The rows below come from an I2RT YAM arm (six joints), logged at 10 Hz.
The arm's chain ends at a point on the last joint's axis. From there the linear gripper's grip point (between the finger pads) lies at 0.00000 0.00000 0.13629 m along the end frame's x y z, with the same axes.
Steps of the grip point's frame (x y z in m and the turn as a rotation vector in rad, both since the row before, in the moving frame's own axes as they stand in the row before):
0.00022 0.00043 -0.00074 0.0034 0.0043 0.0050
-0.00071 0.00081 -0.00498 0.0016 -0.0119 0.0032
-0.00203 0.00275 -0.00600 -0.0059 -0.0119 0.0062
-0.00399 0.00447 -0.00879 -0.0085 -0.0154 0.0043
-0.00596 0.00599 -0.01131 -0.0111 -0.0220 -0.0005
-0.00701 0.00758 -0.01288 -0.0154 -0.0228 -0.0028
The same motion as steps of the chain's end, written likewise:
-0.00037 0.00089 -0.00074 0.0034 0.0043 0.0050
0.00091 0.00103 -0.00497 0.0016 -0.0119 0.0032
-0.00041 0.00195 -0.00599 -0.0059 -0.0119 0.0062
-0.00189 0.00332 -0.00877 -0.0085 -0.0154 0.0043
-0.00296 0.00448 -0.01127 -0.0111 -0.0220 -0.0005
-0.00391 0.00548 -0.01283 -0.0154 -0.0228 -0.0028

